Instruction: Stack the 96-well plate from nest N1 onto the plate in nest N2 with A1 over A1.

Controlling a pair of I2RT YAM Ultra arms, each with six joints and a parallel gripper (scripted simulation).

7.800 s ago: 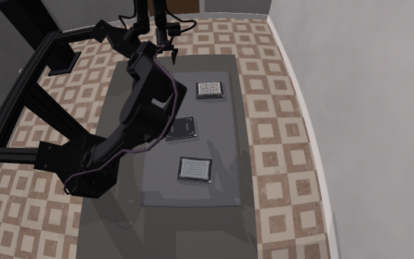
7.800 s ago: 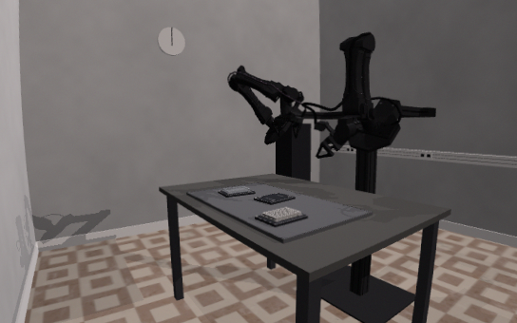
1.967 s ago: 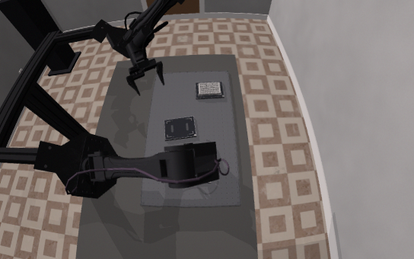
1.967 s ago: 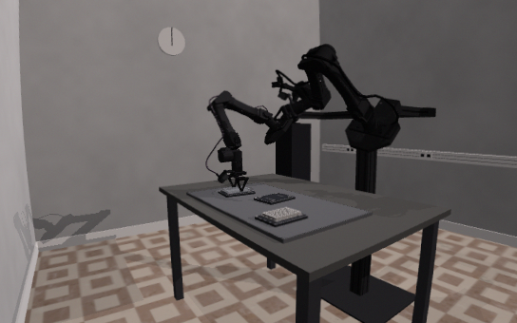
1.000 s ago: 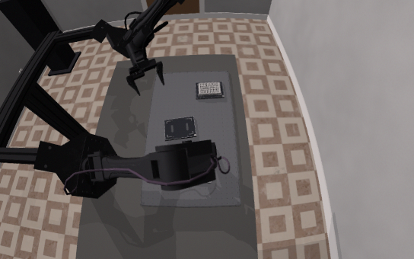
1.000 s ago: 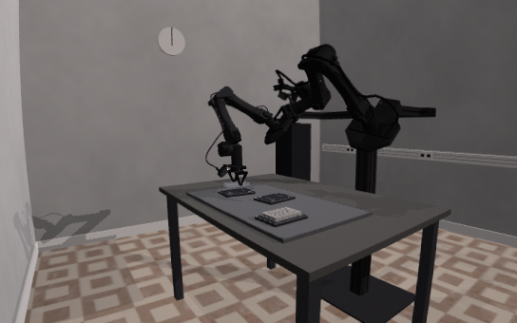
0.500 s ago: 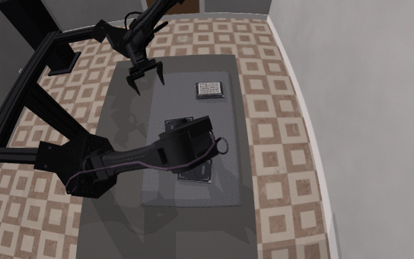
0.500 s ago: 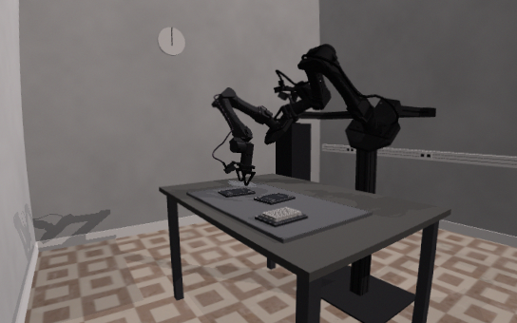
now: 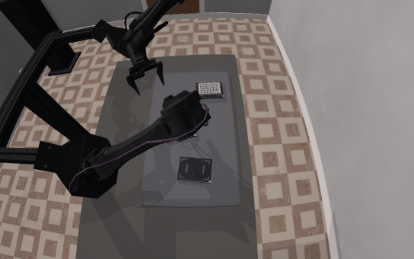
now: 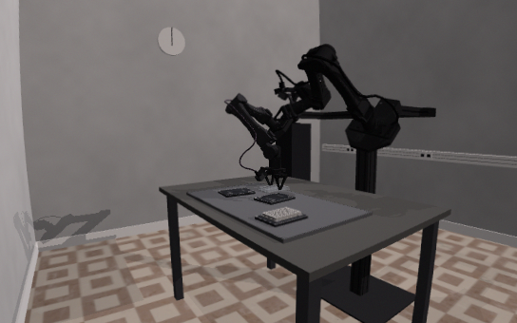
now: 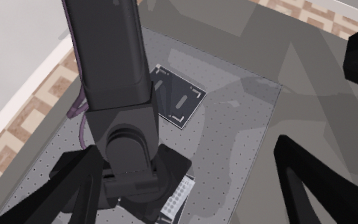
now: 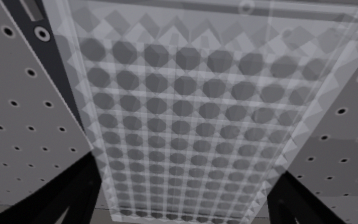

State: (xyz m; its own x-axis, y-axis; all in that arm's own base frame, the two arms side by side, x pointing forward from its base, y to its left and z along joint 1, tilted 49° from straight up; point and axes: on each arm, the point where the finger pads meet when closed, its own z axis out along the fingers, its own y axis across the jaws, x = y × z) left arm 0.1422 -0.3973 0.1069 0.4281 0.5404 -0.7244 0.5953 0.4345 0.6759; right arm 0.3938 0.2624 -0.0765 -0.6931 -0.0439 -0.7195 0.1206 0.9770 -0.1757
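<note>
My right hand is 20 mm short of the black plate nest, 20 mm to the right of it and 50 mm above it. Round my right hand: clear 96-well plate (10 mm ahead, 10 mm below).
</note>
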